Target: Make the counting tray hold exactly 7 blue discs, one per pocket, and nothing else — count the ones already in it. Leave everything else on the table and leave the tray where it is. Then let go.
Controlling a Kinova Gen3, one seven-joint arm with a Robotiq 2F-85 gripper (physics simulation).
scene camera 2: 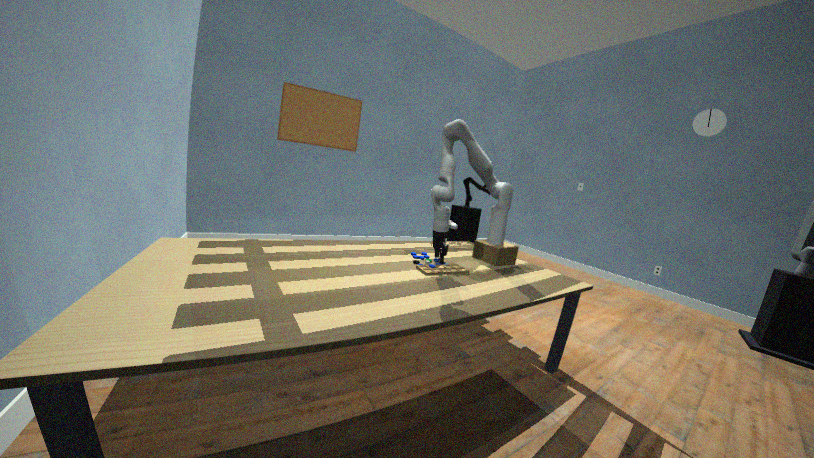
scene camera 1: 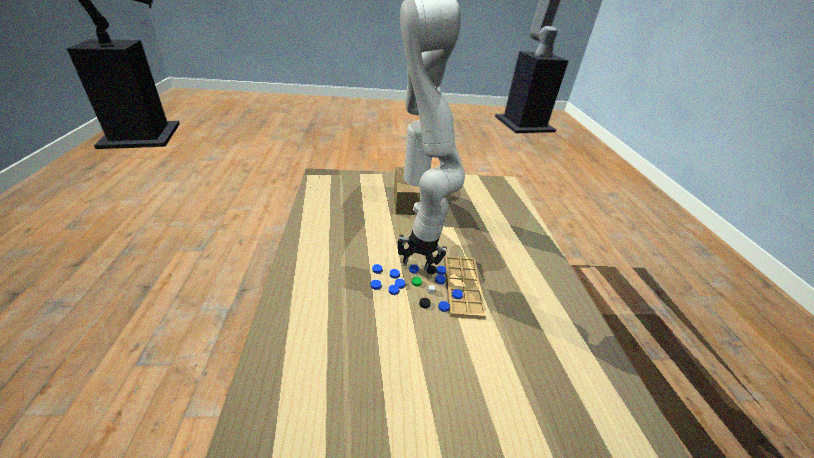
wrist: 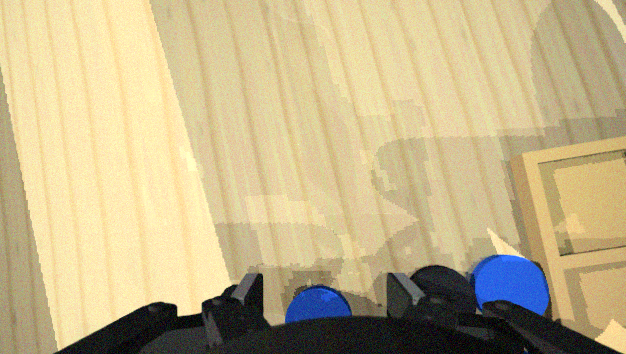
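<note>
The counting tray is a light wooden frame with two columns of pockets. One blue disc shows in its left column; no disc shows in the other visible pockets. My gripper points down, partly open and empty, low over the table left of the tray's far end. A blue disc lies between and below its fingertips in the wrist view, its near part hidden by the gripper body. Another blue disc lies against or close to the tray's left side.
A black disc lies right beside the right finger. Several blue discs lie to the left. A green disc, a white cube, another black disc and blue discs lie near the tray.
</note>
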